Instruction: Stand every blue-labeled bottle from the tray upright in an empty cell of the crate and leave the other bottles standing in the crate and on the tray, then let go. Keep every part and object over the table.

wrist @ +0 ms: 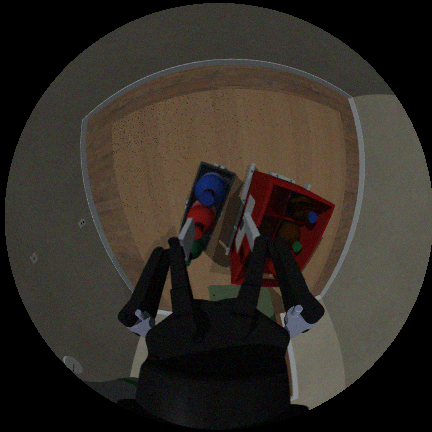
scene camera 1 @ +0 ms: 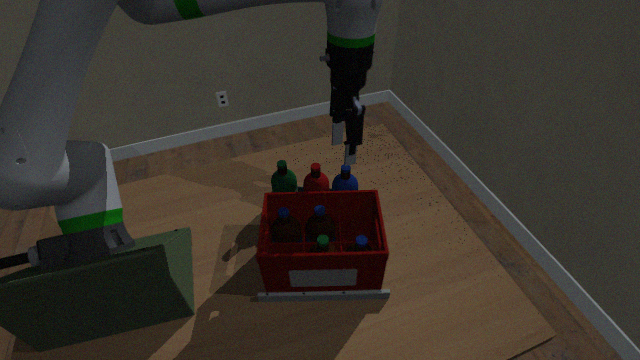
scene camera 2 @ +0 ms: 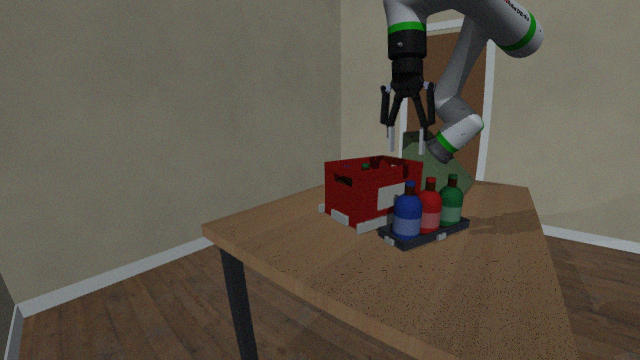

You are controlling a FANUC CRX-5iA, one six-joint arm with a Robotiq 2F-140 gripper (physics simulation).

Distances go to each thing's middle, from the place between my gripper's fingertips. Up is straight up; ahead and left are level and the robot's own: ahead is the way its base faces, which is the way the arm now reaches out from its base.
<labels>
The blue bottle [scene camera 2: 407, 215] is 150 mm below my hand, 20 mm to the left of it and 20 mm ahead of it. Also, from my hand: red bottle [scene camera 2: 431, 200]: 150 mm below, 60 mm to the left, 50 mm behind.
</labels>
